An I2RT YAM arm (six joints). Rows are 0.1 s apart.
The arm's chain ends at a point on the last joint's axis. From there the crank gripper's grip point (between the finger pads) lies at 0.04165 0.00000 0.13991 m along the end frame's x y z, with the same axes.
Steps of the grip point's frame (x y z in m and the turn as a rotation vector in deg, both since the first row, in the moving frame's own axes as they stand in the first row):
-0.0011, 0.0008, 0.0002, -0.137, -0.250, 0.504
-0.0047, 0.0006, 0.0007, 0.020, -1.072, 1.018
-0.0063, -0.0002, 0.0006, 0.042, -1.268, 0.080
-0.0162, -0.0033, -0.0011, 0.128, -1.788, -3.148
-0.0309, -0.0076, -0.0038, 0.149, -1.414, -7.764
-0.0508, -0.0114, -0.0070, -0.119, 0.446, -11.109
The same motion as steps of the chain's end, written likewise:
-0.0005, 0.0001, 0.0000, -0.137, -0.250, 0.504
-0.0021, -0.0001, -0.0001, 0.020, -1.072, 1.018
-0.0032, -0.0002, -0.0003, 0.042, -1.268, 0.080
-0.0117, -0.0008, -0.0023, 0.128, -1.788, -3.148
-0.0270, -0.0018, -0.0048, 0.149, -1.414, -7.764
-0.0511, -0.0036, -0.0067, -0.119, 0.446, -11.109

